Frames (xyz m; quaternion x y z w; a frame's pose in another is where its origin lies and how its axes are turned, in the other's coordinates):
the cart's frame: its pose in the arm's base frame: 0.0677 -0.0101 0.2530 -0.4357 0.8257 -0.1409 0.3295
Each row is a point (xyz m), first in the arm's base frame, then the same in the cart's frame.
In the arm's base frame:
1: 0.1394 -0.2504 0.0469
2: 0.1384 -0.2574 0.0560
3: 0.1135 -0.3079 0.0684
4: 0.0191 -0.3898 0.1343
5: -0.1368 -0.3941 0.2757
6: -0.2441 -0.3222 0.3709
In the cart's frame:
1: 0.2531 -0.0773 0.1879
2: 0.2554 -0.0855 0.1801
3: 0.3012 -0.1057 0.1515
4: 0.3781 -0.1283 0.0351
5: 0.3848 -0.1066 -0.1742
6: 0.3296 -0.0471 -0.3125

